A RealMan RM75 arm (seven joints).
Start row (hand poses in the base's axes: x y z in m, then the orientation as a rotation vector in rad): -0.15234 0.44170 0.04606 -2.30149 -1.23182 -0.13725
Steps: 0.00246 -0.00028 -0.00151 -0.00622 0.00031 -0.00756; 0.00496 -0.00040 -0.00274 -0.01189 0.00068 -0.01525; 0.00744 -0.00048 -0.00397 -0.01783 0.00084 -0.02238; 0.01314 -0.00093 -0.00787 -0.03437 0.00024 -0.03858; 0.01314 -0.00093 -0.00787 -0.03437 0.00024 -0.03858; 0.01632 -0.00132 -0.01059 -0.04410 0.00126 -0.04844; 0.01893 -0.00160 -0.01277 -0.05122 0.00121 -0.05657; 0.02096 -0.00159 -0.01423 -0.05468 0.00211 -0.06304; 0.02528 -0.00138 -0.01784 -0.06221 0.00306 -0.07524; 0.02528 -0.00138 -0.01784 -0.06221 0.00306 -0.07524
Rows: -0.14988 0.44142 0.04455 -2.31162 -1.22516 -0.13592; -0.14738 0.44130 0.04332 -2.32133 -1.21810 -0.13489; -0.14490 0.44122 0.04209 -2.33094 -1.21183 -0.13374; -0.13920 0.44077 0.03819 -2.35552 -1.19891 -0.13042; -0.13920 0.44077 0.03819 -2.35552 -1.19891 -0.13042; -0.13602 0.44038 0.03547 -2.36987 -1.19013 -0.12696; -0.13341 0.44010 0.03329 -2.38110 -1.18298 -0.12568; -0.13138 0.44011 0.03183 -2.38792 -1.17609 -0.12486; -0.12706 0.44032 0.02822 -2.40176 -1.16372 -0.12359; -0.12706 0.44032 0.02822 -2.40176 -1.16372 -0.12359
